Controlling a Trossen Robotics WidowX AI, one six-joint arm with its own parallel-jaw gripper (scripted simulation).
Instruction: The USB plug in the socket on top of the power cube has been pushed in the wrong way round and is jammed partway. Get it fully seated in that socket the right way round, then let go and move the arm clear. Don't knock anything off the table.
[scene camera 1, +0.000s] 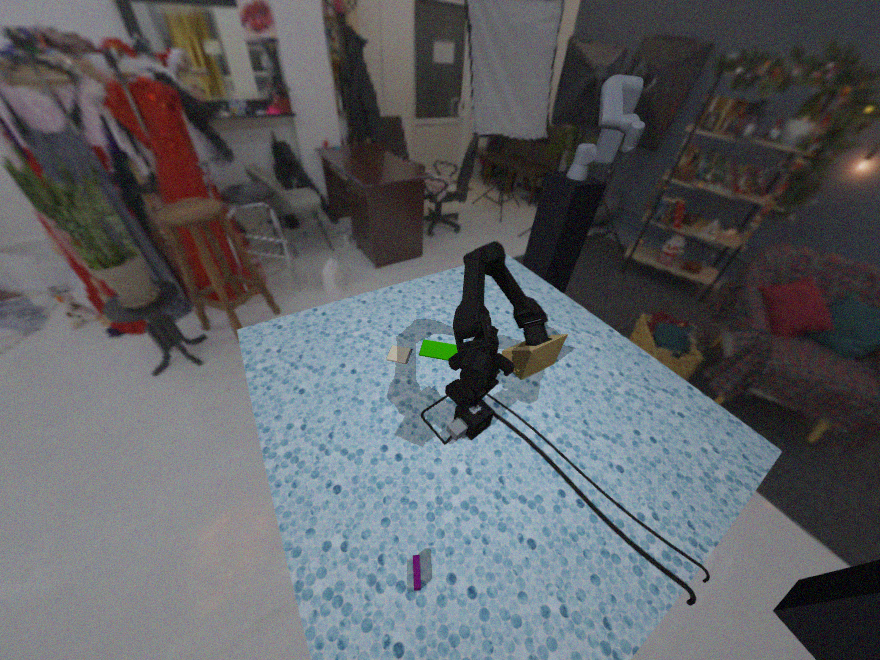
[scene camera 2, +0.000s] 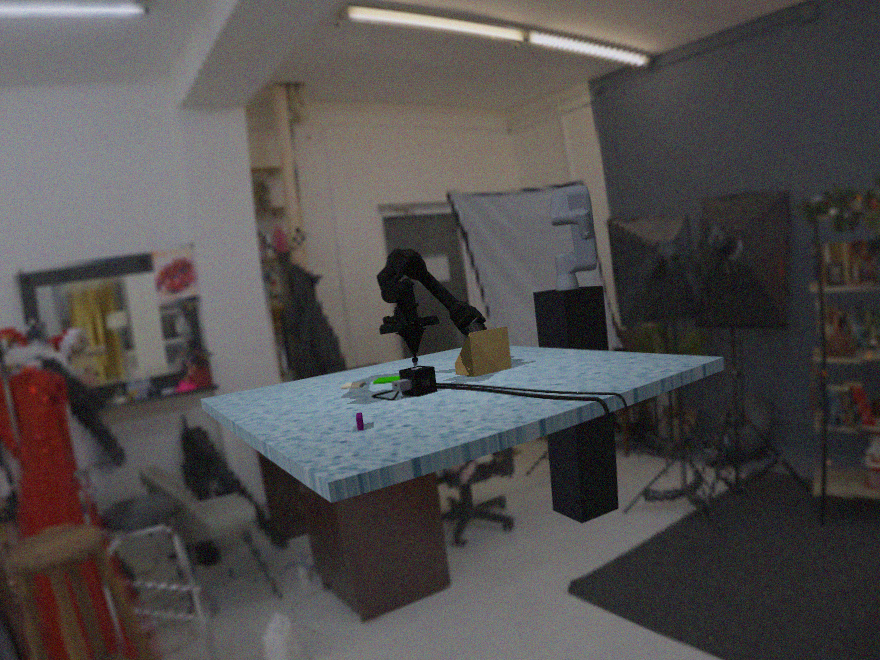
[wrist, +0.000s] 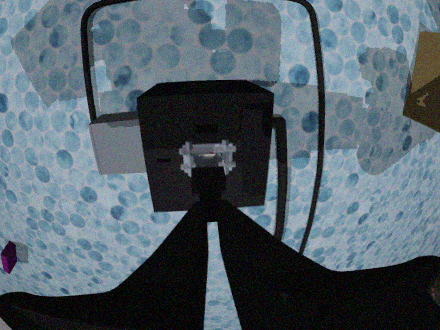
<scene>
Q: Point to my gripper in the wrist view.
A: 211, 210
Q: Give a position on a black power cube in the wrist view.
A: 206, 111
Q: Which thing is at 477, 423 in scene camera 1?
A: A black power cube.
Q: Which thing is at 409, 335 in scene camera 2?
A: My gripper.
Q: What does my gripper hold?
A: A USB plug.
</scene>
